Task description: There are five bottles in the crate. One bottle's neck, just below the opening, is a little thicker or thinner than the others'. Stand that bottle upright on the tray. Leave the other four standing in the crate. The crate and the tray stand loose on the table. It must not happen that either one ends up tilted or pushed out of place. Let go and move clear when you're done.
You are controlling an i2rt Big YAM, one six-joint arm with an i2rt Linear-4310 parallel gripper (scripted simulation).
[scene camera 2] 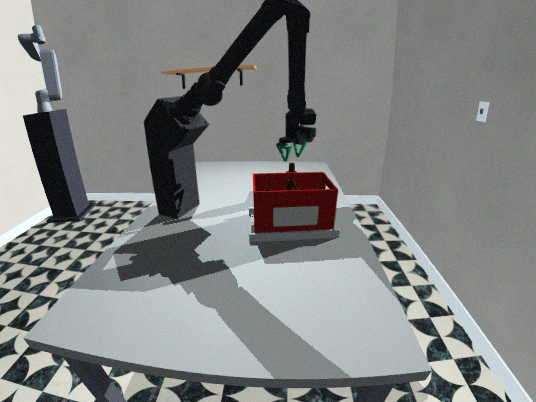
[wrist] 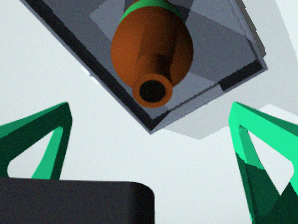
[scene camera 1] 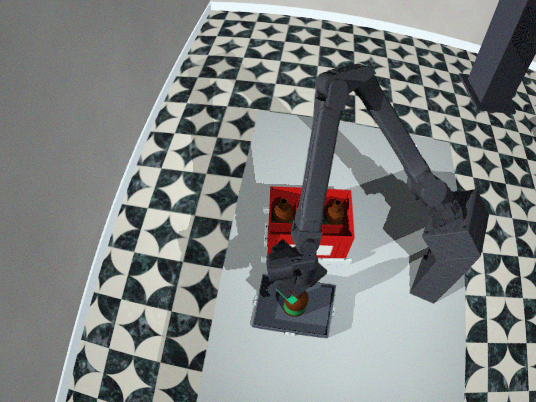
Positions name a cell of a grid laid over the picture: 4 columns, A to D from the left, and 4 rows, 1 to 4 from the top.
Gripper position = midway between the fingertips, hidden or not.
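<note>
A dark tray (scene camera 1: C4), (wrist: D1) is visible, as is my gripper (wrist: C2).
</note>
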